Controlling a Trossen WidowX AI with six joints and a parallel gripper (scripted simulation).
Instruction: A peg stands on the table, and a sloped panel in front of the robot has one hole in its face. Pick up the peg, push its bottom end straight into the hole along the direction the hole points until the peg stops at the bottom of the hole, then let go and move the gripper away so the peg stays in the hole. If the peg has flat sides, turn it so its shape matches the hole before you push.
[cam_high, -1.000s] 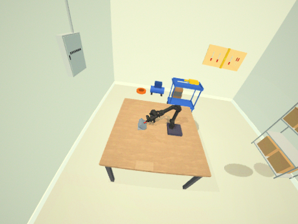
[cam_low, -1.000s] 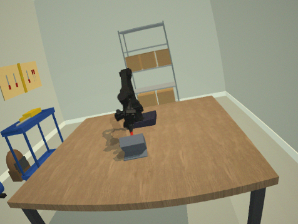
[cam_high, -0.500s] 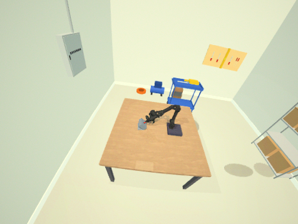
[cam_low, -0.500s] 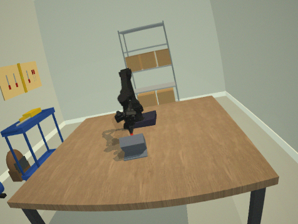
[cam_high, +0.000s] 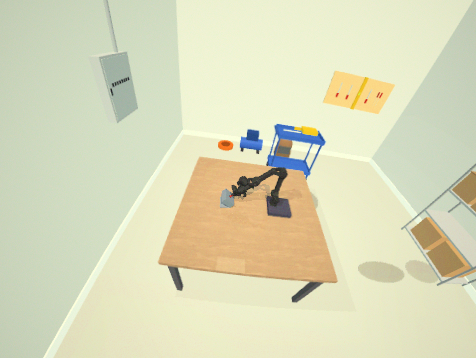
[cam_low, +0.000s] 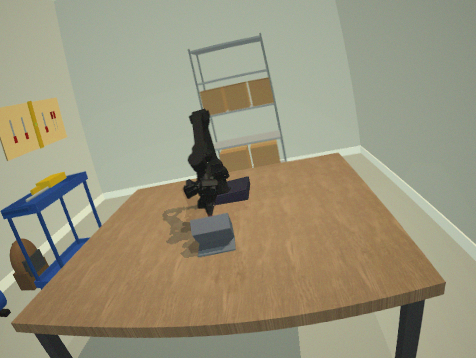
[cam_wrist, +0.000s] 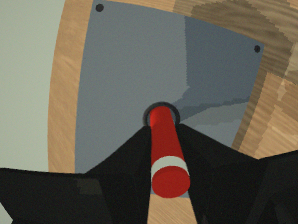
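Now: the red peg 1 cm behind my gripper tip and 1 cm above it. The rest, counted from my gripper tip: grey sloped panel 3 cm below, 3 cm ahead, 1 cm to the left.
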